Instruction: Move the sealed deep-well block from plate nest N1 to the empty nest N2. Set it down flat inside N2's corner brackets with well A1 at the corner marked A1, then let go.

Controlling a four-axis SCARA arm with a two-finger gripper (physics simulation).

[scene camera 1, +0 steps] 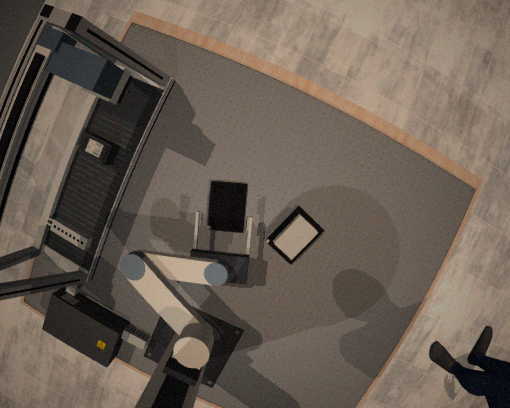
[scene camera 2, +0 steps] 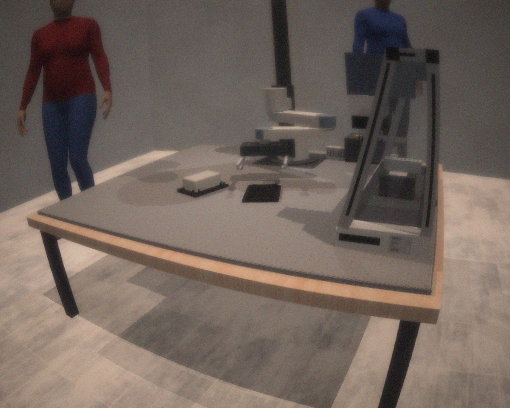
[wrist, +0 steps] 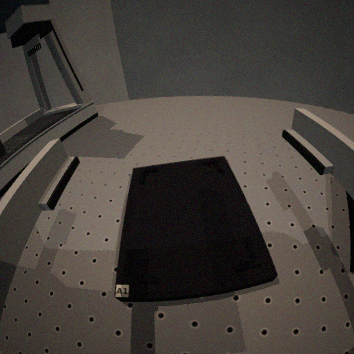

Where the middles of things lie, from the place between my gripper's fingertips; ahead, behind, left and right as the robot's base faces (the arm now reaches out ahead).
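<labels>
Black nest N2 [scene camera 1: 226, 205]: my gripper is 90 mm above it, 10 mm short of it and 10 mm to the right of it. Sealed deep-well block [scene camera 1: 299, 232], counted from my gripper: 60 mm below, 20 mm ahead, 240 mm to the right. Dark control box [scene camera 1: 75, 325], counted from my gripper: 40 mm below, 310 mm to the left, 640 mm behind.
</labels>
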